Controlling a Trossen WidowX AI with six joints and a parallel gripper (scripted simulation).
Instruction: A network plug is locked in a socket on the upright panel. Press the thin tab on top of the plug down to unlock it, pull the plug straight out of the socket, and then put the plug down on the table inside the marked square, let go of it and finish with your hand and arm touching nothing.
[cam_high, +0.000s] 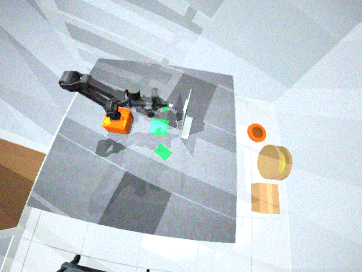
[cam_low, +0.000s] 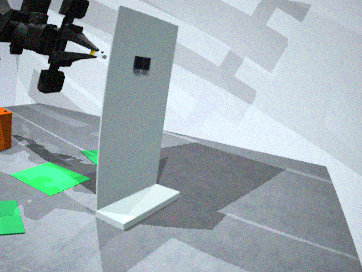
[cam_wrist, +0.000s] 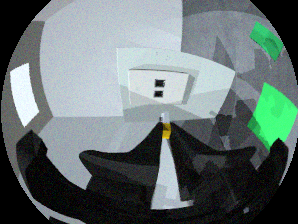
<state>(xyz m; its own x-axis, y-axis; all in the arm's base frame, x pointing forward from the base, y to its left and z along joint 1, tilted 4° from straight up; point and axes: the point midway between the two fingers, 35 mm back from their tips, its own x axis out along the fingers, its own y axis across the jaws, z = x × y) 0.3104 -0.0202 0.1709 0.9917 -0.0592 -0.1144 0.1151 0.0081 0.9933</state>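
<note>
Now: the green marked square 230 mm below my gripper tip, 70 mm behind it and 20 mm to the right of it. The rest, counted from my gripper tip: upright grey panel 100 mm below, 100 mm ahead, 30 mm to the right; yellow plug right at my gripper tip.
</note>
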